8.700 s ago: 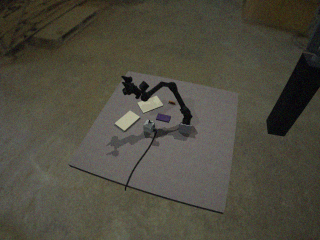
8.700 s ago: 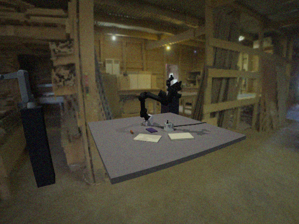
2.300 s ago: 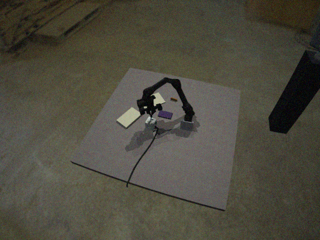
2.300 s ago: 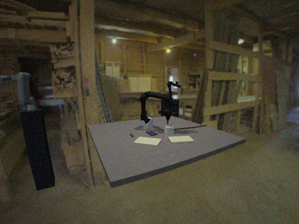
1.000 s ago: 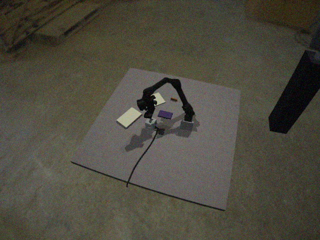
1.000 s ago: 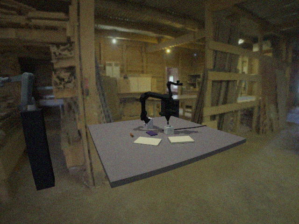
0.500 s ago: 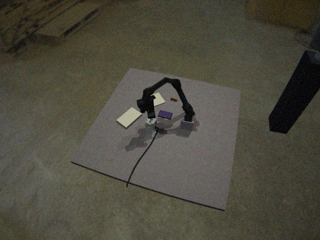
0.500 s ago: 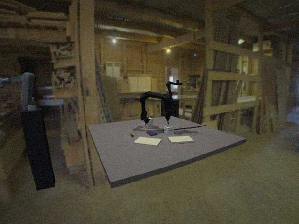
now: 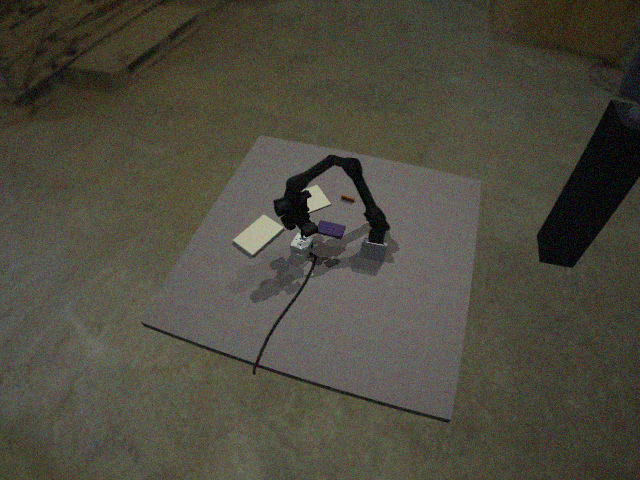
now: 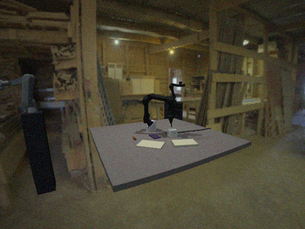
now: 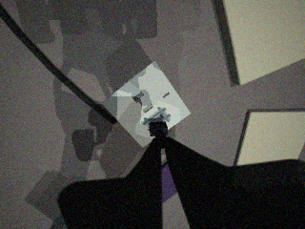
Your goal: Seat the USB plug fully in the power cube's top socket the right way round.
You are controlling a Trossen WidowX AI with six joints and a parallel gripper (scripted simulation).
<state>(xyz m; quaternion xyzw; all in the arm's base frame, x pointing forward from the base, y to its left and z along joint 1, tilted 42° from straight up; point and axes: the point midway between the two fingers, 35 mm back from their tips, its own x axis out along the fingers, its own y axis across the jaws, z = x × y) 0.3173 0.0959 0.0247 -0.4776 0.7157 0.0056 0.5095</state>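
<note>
Now: the USB plug 10 mm below my gripper tip. Also, from my gripper tip: purple block 140 mm to the right, 130 mm below, 90 mm behind.
</note>
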